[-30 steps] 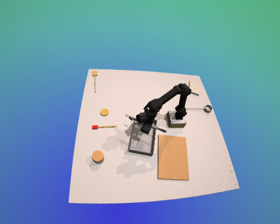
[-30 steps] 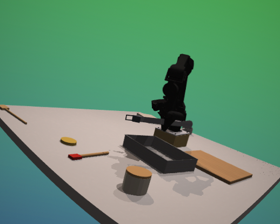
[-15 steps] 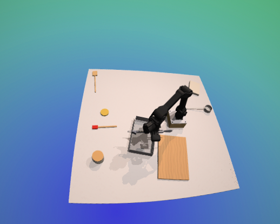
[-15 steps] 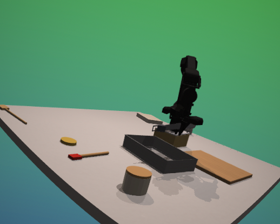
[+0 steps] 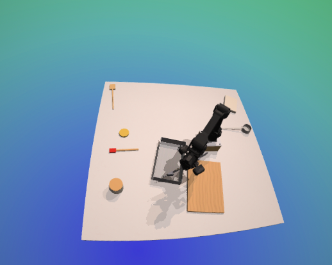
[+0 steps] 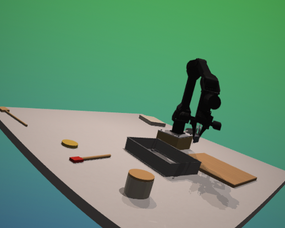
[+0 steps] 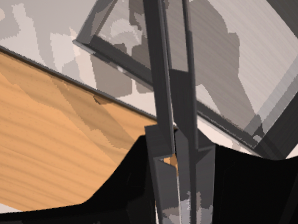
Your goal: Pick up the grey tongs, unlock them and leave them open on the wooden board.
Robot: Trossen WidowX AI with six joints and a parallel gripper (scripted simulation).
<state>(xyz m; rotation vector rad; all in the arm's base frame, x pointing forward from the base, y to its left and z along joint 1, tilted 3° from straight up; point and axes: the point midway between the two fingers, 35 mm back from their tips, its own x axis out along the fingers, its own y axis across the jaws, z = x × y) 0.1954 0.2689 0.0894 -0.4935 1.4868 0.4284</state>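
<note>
Right now my gripper tip is 14 cm past the wooden board, 7 cm to the right of it and 12 cm above it. Also, from my gripper tip: yellow lock piece 7 cm ahead, 4 cm to the left, 4 cm above; lidded grey jar 42 cm ahead, 14 cm to the left, 9 cm below; roasting tin 10 cm ahead, 8 cm to the right, 10 cm below.
</note>
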